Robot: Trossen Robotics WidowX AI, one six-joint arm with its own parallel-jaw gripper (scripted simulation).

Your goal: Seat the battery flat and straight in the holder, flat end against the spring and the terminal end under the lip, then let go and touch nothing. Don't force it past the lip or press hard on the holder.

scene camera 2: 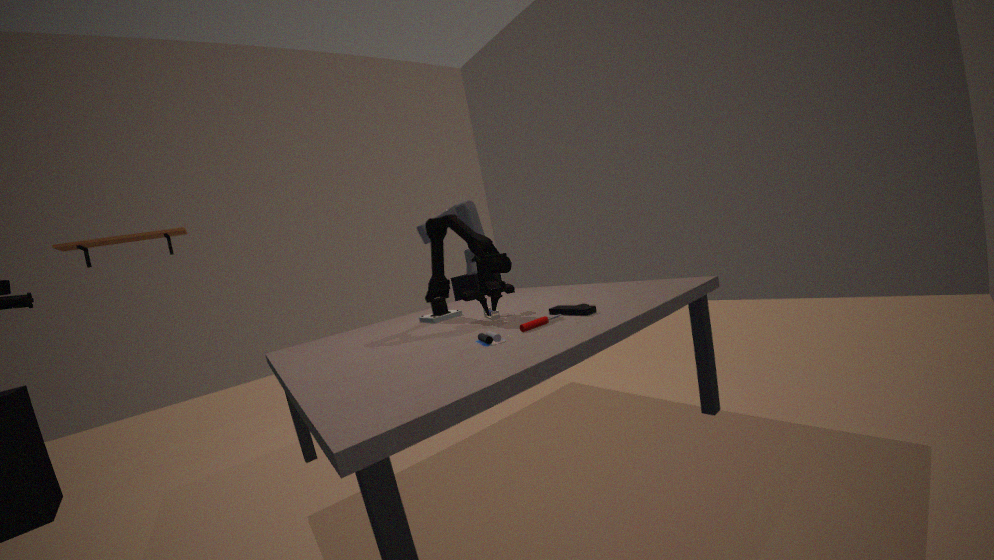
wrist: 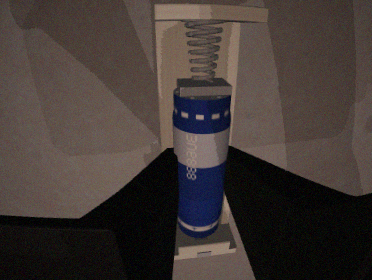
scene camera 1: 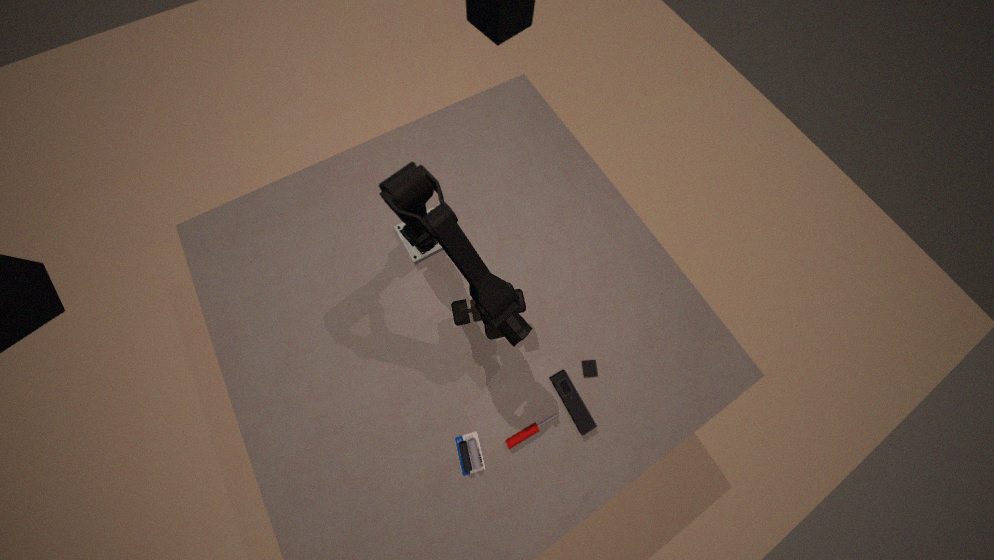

Labels:
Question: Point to a battery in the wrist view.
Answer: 201, 123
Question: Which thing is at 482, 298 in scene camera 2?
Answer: The gripper.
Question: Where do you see a black bar-shaped device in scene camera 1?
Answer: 579, 412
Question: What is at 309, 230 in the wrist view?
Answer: The gripper.

